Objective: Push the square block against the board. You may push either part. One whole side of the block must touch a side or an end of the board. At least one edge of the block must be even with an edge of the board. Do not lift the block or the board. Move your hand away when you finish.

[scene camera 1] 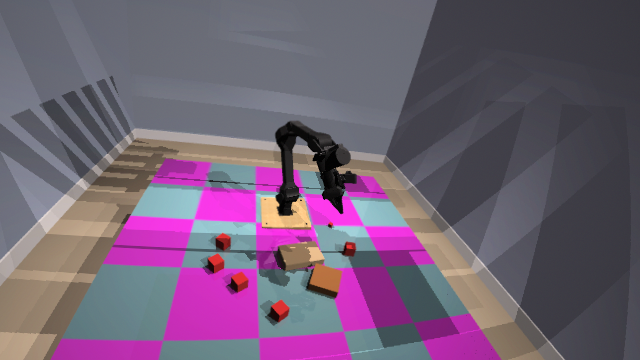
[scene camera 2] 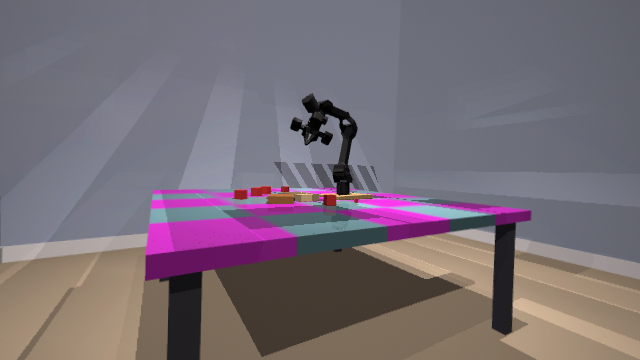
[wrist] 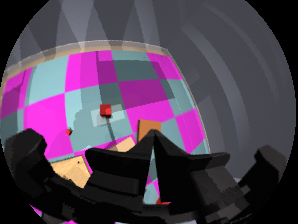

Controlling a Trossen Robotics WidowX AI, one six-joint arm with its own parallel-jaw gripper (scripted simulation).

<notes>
The gripper (scene camera 1: 342,213) is shut, with nothing in its grasp. Further things: a square block (scene camera 1: 325,279) and a tan board (scene camera 1: 303,254).
The gripper is seen too in scene camera 2 (scene camera 2: 305,144) and in the wrist view (wrist: 153,132).
</notes>
